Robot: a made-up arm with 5 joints.
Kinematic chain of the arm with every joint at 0, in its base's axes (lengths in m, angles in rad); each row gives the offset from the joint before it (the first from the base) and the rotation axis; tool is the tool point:
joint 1: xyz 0 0 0.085 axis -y
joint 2: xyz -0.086 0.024 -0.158 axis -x
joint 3: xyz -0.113 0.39 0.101 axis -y
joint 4: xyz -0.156 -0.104 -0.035 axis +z
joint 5: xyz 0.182 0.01 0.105 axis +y
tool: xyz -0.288 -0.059 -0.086
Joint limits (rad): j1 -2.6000..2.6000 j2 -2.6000..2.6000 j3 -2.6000..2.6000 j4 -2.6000..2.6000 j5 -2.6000..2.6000
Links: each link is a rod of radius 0.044 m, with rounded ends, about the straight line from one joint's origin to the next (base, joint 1, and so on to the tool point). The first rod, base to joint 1, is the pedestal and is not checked.
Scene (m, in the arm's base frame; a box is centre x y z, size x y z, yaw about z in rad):
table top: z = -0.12
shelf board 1: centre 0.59 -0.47 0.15 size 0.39 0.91 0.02 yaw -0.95
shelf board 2: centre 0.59 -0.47 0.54 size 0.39 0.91 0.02 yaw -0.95
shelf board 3: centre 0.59 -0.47 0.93 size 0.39 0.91 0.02 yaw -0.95
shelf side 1: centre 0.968 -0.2 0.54 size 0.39 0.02 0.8 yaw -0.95
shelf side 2: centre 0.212 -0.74 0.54 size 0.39 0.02 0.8 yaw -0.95
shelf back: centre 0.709 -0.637 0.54 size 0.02 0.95 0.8 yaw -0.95
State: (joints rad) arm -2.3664 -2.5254 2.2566 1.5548 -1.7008
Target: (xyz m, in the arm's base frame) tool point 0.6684 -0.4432 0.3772
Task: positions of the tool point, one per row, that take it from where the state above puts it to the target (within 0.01 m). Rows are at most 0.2 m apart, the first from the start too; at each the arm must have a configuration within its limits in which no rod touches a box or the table.
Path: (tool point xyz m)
1: 0.0796 -0.4899 -0.0164
2: 0.1687 -0.4314 0.0044
3: 0.2394 -0.3768 0.1006
4: 0.2415 -0.3321 0.2482
5: 0.3464 -0.2092 0.3201
6: 0.4215 -0.0980 0.3772
7: 0.5119 -0.1654 0.3856
8: 0.5861 -0.2520 0.3851
9: 0.6387 -0.3484 0.3801
10: 0.6684 -0.4432 0.3772

